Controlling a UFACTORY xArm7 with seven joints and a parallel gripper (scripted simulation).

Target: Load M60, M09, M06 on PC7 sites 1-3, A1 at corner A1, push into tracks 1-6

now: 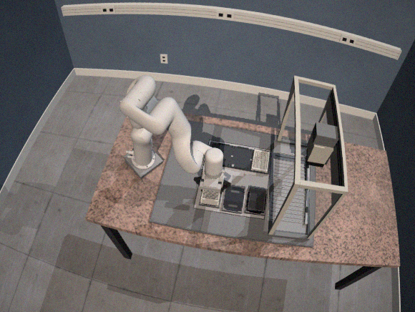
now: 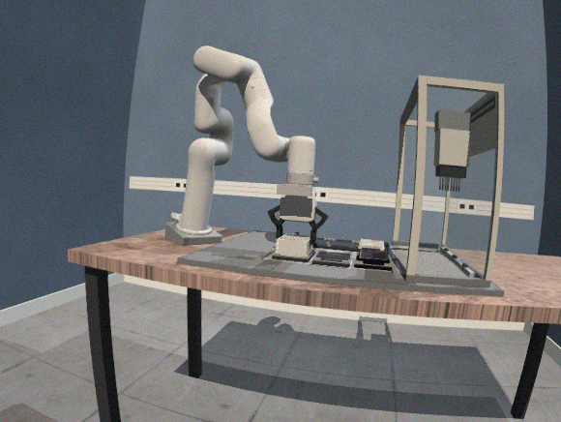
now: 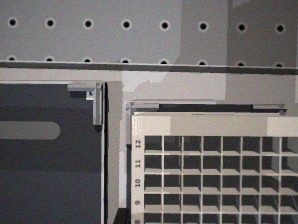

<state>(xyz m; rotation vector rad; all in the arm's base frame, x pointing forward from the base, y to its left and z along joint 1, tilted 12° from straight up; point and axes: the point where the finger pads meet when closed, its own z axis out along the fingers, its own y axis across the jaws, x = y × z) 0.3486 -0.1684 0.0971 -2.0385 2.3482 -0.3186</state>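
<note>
My gripper is now 20 mm above the white deep-well block M09. Round my hand: nest S2: 110 mm ahead, 40 mm below, 30 mm to the right; then dark 384-well plate M60: 220 mm ahead, 40 mm to the right, 30 mm below; then nest S1: 40 mm below.
</note>
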